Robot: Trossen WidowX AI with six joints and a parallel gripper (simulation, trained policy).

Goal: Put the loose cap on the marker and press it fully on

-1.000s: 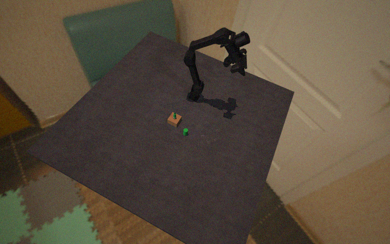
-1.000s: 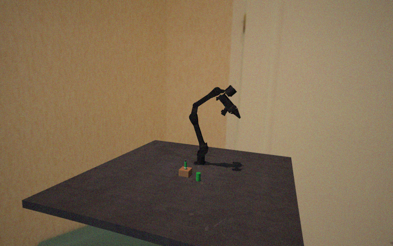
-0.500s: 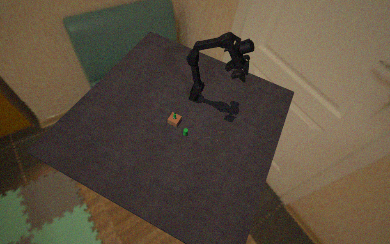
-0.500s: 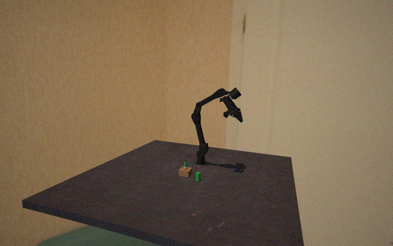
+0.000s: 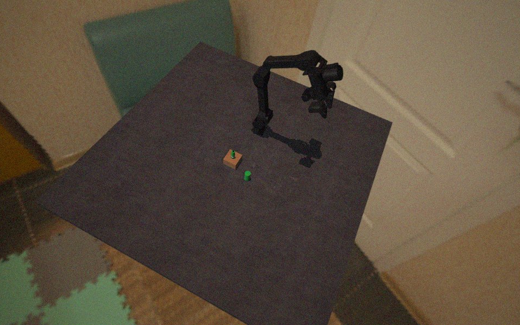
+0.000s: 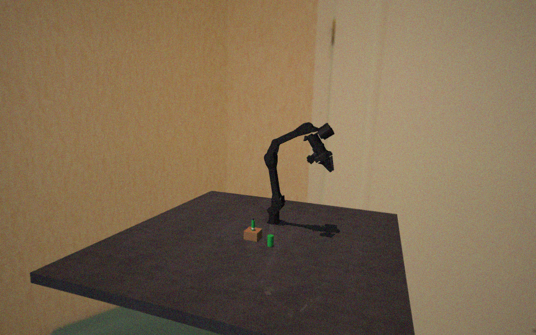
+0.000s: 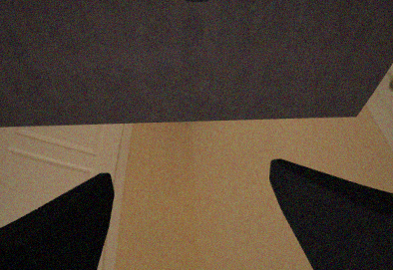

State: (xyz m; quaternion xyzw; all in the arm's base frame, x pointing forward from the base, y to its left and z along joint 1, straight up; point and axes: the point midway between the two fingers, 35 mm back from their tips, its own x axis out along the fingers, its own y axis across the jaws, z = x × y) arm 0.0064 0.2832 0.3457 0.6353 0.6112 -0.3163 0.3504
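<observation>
Now: gripper tip 29 cm short of the green cap, 29 cm above it and 22 cm to the left of it. From my gripper tip the other things lie so: holder block (32 cm to the right, 30 cm below, 24 cm ahead).
</observation>
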